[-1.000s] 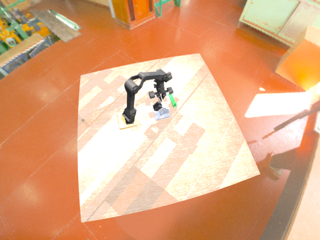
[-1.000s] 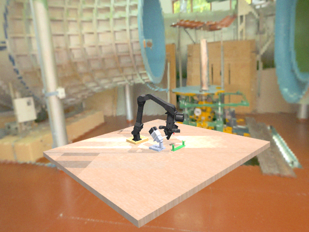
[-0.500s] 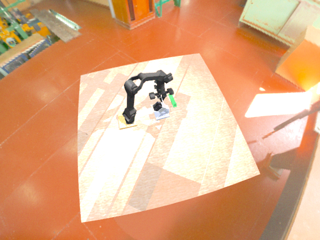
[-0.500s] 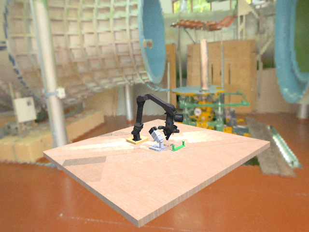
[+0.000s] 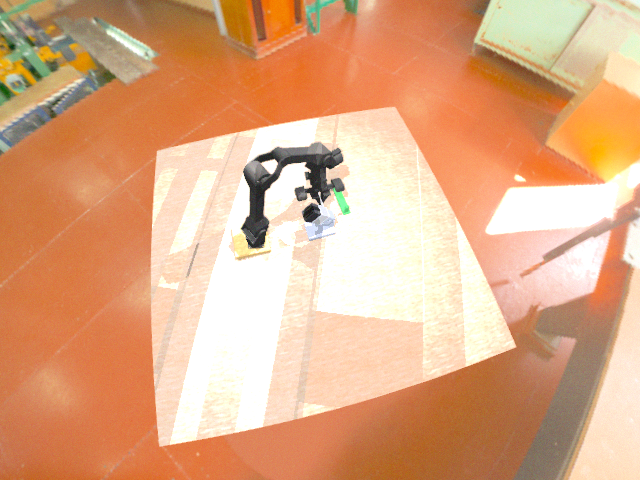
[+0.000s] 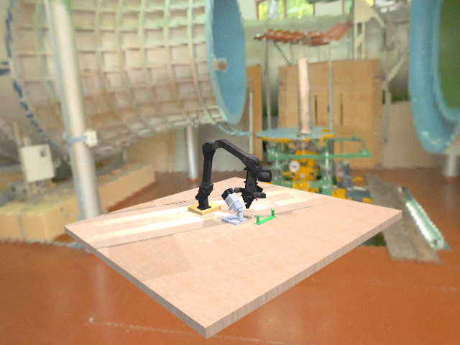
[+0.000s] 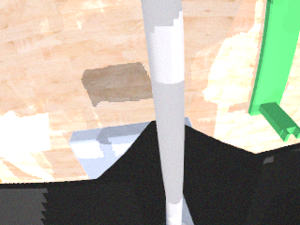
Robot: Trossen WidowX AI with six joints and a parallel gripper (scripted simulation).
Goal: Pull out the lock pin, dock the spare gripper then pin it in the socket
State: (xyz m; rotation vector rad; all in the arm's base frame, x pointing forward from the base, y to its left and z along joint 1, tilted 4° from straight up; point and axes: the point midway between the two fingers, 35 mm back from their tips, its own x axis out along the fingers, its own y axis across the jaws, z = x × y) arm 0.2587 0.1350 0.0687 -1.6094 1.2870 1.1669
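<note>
Now: gripper tip 80 mm to the left of the grey mount and 10 mm short of it. From my gripper tip the other things lie so: spare gripper: 80 mm to the right, 70 mm above, 20 mm behind; green cradle: 90 mm ahead, 50 mm to the left, 30 mm below.
</note>
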